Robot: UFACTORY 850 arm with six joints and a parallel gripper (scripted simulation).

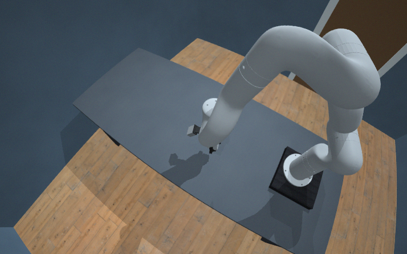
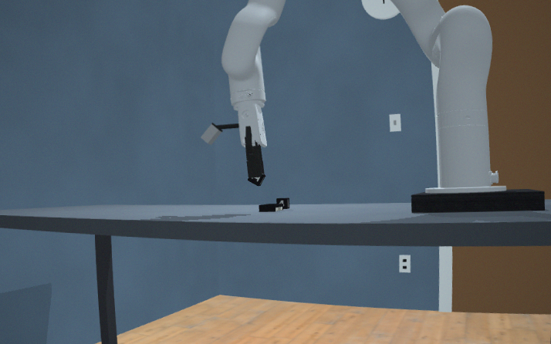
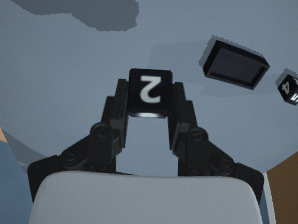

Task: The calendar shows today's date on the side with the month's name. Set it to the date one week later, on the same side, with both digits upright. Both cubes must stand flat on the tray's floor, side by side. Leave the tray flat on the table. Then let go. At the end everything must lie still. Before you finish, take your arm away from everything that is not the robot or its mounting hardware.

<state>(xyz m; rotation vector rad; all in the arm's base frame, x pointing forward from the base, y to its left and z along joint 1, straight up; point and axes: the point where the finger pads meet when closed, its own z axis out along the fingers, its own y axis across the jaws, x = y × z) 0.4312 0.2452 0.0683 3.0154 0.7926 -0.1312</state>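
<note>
Now: hand 2 cm above the calendar cube. Round my hand: black tray: 10 cm to the right, 10 cm below, 3 cm ahead.
</note>
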